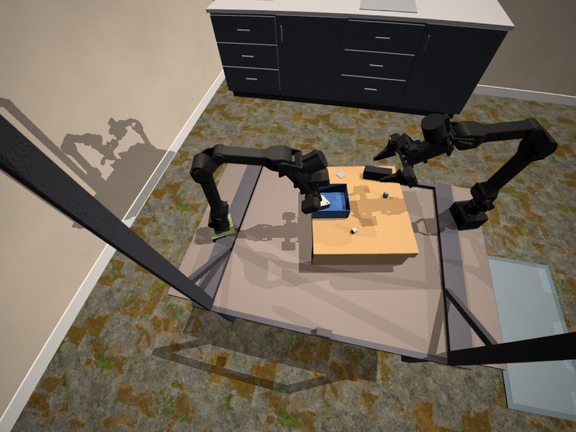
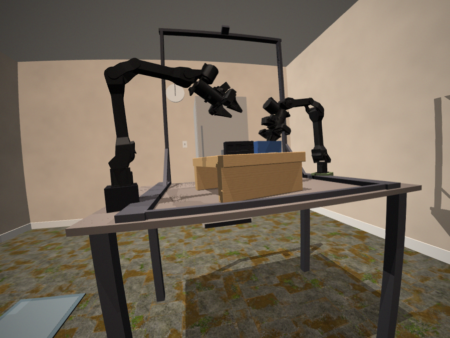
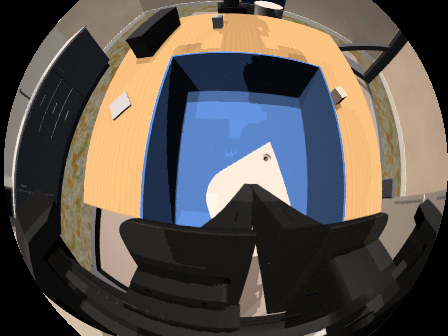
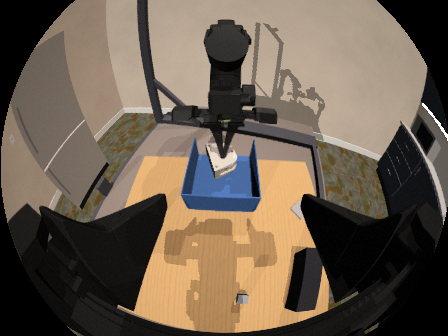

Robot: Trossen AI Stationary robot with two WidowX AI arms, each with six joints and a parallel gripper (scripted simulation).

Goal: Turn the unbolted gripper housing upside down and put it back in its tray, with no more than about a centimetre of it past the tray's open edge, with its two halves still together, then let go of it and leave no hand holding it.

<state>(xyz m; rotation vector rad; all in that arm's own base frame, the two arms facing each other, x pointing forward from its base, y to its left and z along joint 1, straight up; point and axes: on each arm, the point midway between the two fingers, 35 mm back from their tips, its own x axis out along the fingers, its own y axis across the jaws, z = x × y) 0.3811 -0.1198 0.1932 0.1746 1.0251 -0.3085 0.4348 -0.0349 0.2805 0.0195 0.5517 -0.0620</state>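
Now: the white gripper housing 10 mm behind my left hand, 10 mm to the right of it and 40 mm below it. From my left hand the other things lie so: wooden block: 10 mm behind, 160 mm to the right, 130 mm below; then blue tray: 10 mm behind, 70 mm to the right, 50 mm below; then flat grey plate: 150 mm ahead, 120 mm to the right, 60 mm below.
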